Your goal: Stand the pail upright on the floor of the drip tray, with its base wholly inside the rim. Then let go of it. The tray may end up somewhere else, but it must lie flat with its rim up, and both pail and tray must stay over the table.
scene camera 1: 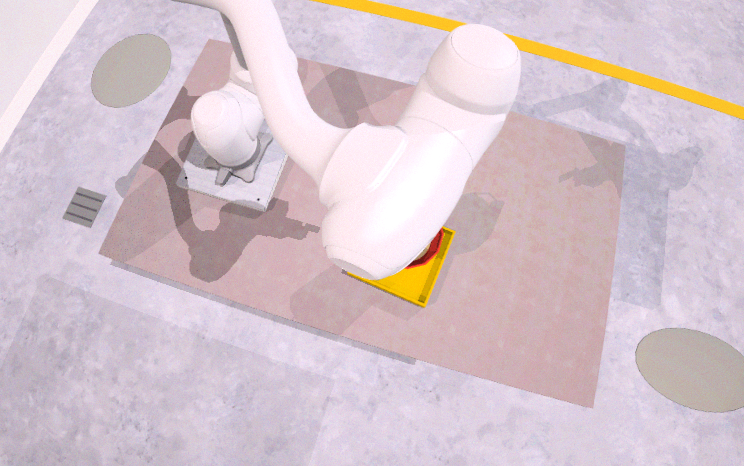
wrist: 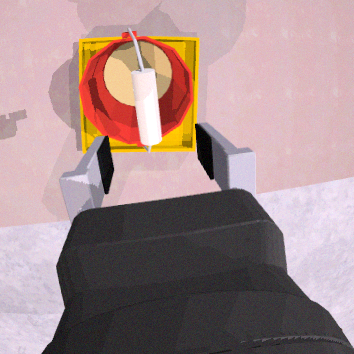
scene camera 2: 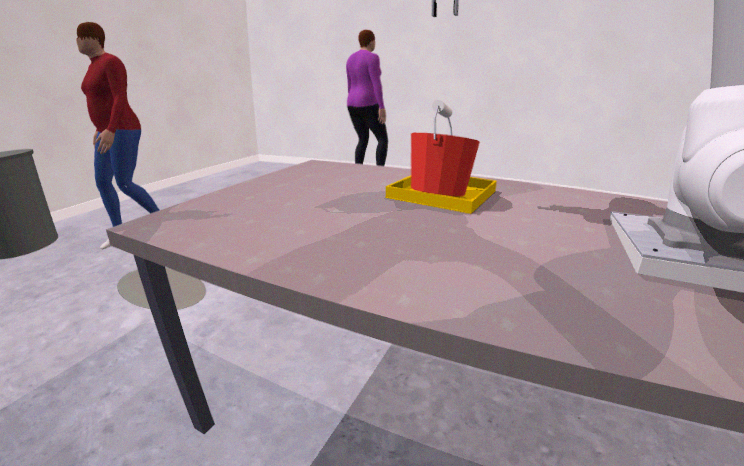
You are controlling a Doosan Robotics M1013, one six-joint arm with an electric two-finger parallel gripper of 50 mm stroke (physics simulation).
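Places are measured from the arm's base along level axes (x back, y right, z up), in centimetres.
Pixels of known places: gripper, fingertip midpoint: [wrist: 153,146] [scene camera 2: 444,15]; arm's base, link origin: [scene camera 1: 239,151] [scene camera 2: 699,239].
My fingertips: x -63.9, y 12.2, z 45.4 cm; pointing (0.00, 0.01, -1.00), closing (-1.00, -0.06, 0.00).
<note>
For each thing: its top centre in the pictures, then the offset to it from my fingertips. Level surfaces: height alone.
- yellow drip tray, top centre: [wrist: 137,94] [scene camera 2: 444,183] [scene camera 1: 402,251] dx +1.7, dy +1.4, dz -45.5 cm
- pail's white handle grip, top centre: [wrist: 146,109] [scene camera 2: 443,99] dx +0.1, dy +1.1, dz -21.7 cm
- pink-brown table, surface height: dz -48.9 cm
The red pail [scene camera 1: 437,254] [scene camera 2: 442,164] [wrist: 115,125] stands upright inside the yellow drip tray [scene camera 1: 409,286] [scene camera 2: 428,200] [wrist: 182,142]. Its base is hidden behind the tray's near wall in the second scene view. The tray lies flat on the table with its rim up. The pail's white handle grip [scene camera 2: 442,108] [wrist: 148,107] is raised above its mouth. My gripper [scene camera 2: 445,10] [wrist: 153,146] is open, high above the pail and apart from the handle. In the first scene view my arm hides the gripper, the handle and much of the pail.
The pink-brown table [scene camera 1: 521,307] [scene camera 2: 263,219] carries my arm's base plate [scene camera 1: 230,197] [scene camera 2: 631,252]. The tray is away from the table edges. Two people, one in a red top [scene camera 2: 104,87] and one in purple [scene camera 2: 363,76], stand on the floor beyond the table.
</note>
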